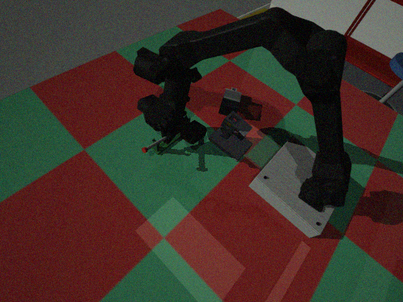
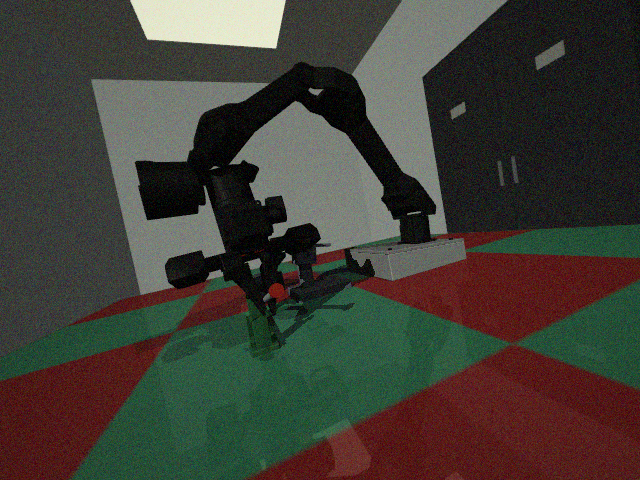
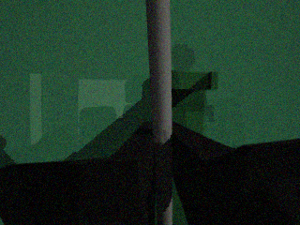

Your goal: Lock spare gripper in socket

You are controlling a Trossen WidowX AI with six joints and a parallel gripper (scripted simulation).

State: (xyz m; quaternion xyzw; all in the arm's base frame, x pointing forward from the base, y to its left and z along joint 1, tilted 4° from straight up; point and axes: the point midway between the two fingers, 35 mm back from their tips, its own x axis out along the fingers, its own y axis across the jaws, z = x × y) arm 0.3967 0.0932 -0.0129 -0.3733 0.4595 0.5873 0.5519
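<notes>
My gripper tip is 4 cm to the left of the narrow green rack and 1 cm short of it. The rest, counted from my gripper tip: socket 14 cm to the right, 13 cm behind, 2 cm above; spare gripper 28 cm to the right, 5 cm behind, 1 cm below.
</notes>
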